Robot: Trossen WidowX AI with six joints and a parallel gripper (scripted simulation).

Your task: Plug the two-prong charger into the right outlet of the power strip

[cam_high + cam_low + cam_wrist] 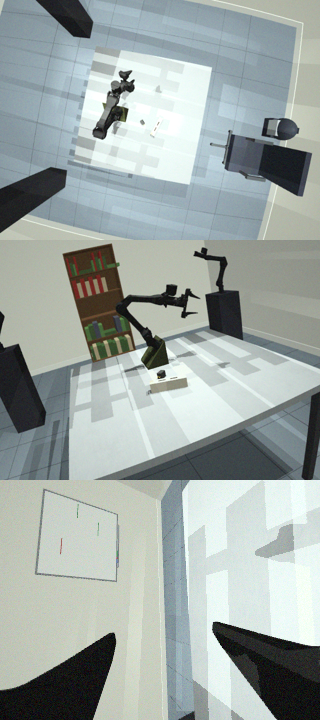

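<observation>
Now: the two-prong charger 37 cm to the right of my gripper tip, 33 cm below it and 8 cm ahead of it.
</observation>
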